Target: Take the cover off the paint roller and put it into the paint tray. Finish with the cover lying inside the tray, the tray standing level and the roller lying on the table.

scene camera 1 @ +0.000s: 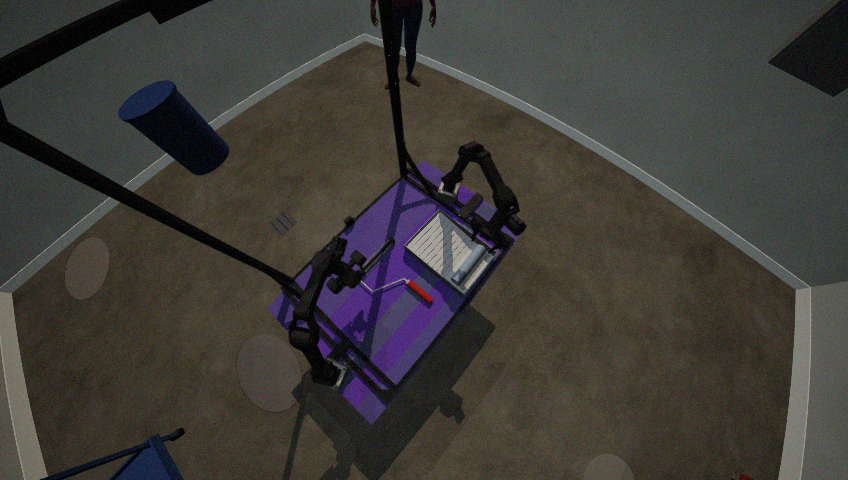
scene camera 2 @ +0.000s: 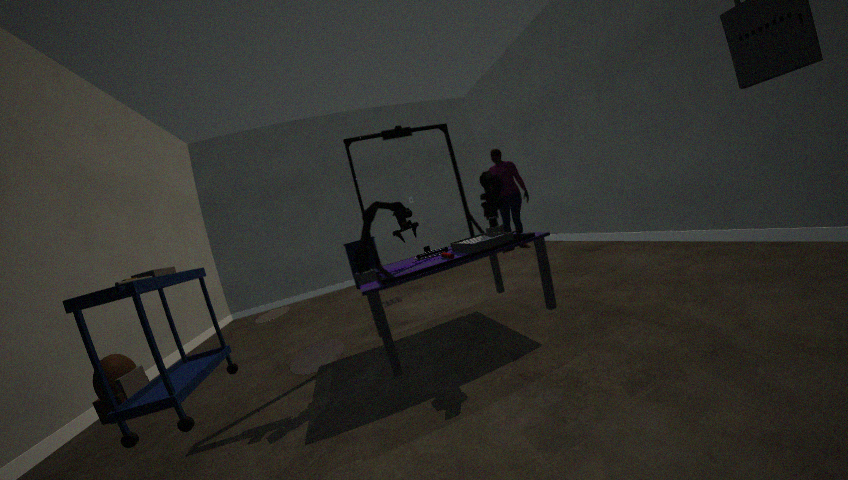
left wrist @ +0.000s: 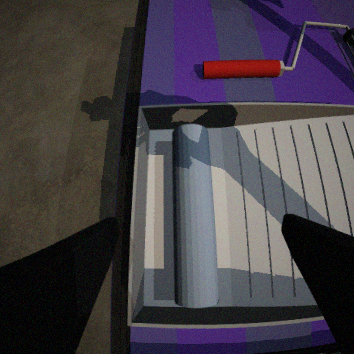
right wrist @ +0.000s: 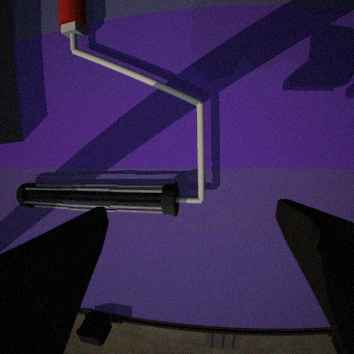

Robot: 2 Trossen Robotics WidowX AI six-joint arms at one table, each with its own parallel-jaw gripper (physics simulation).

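Places are measured from the left arm's base along level axes (x left, y up, z ahead), in millimetres.
Pixels of known places: left gripper, fingertip midpoint: [scene camera 1: 480, 247] [scene camera 2: 488, 216] [left wrist: 200, 224]; right gripper, fingertip midpoint: [scene camera 2: 410, 240] [right wrist: 191, 211]; left arm's base, link origin: [scene camera 1: 449, 187] [scene camera 2: 494, 226]; right arm's base, link origin: [scene camera 1: 331, 374] [scene camera 2: 364, 271].
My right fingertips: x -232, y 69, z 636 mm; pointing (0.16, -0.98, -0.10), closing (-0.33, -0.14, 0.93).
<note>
For each thing: its top centre in the pictures, then the offset to it from my right fingertips. Level surfaces: height alone.
- blue-grey cover, top centre: [left wrist: 193, 205] [scene camera 1: 469, 262] dz -268, dx +457, dy -99 mm
- white tray, top centre: [left wrist: 288, 197] [scene camera 1: 451, 248] [scene camera 2: 479, 237] dz -304, dx +348, dy -92 mm
- purple table, surface height: dy -157 mm
The blue-grey cover [scene camera 1: 471, 263] [left wrist: 195, 230] lies on its side in the well of the white tray [scene camera 1: 429, 245] [left wrist: 282, 252], clear of my fingers. The tray sits flat on the table. The roller lies on the table, its red handle [scene camera 1: 419, 291] [scene camera 2: 446, 254] [left wrist: 242, 69] beside the tray and its bare black cage [right wrist: 100, 195] toward my right arm. My left gripper [scene camera 1: 483, 243] [left wrist: 200, 224] is open and empty above the cover; scene camera 2 does not show its fingers clearly. My right gripper [scene camera 2: 410, 237] [right wrist: 191, 211] is open and empty above the table near the cage.
A black gantry post [scene camera 1: 397, 118] [scene camera 2: 457, 178] rises from the purple table [scene camera 1: 395, 356]. A person [scene camera 1: 410, 35] [scene camera 2: 507, 178] stands beyond the table. A blue cart [scene camera 2: 196, 368] stands at the left in scene camera 2. A blue barrel [scene camera 1: 184, 130] shows at the upper left in scene camera 1.
</note>
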